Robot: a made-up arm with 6 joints.
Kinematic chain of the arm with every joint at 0, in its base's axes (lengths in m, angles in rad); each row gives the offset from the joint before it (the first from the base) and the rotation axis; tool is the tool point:
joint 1: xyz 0 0 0.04 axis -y
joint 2: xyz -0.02 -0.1 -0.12 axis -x
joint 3: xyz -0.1 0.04 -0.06 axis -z
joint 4: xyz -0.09 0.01 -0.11 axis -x
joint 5: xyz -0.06 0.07 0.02 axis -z
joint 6: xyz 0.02 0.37 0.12 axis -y
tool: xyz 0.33 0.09 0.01
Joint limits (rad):
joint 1: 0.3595..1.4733
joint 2: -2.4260..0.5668
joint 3: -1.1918..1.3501
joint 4: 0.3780..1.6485
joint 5: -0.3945..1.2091
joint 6: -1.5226..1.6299
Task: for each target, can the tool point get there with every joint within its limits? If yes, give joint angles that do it. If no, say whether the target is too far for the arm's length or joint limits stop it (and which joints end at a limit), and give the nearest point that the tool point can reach.
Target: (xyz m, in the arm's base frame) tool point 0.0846 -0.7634 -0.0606
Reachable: no: joint limits stop it (at a limit: joint 2, joint 3, joint 4) | nearest point 0.1377 -0.5784 -0.1238 | short by 0.203 m
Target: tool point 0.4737 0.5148 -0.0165
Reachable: yes | joints 1.1781 -0.9284 0.5384 1.4636 -0.0300 -0.1238
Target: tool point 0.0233 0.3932 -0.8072
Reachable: yes | joints 0.6624 0.1162 -0.4935 1.2069 -0.0329 1.3819
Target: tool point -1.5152 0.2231 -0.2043
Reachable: no: too far | nearest point -0.8668 0.1215 -0.1032 | short by 0.664 m
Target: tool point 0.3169 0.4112 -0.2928
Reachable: yes | joints 0.5655 -0.9528 -0.5058 1.4688 0.4478 -1.2250
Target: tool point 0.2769 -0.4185 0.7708
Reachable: no: joint limits stop it (at a limit: joint 1, joint 2, joint 5, joint 6) | nearest point 0.2054 -0.3474 0.6384 | short by 0.166 m
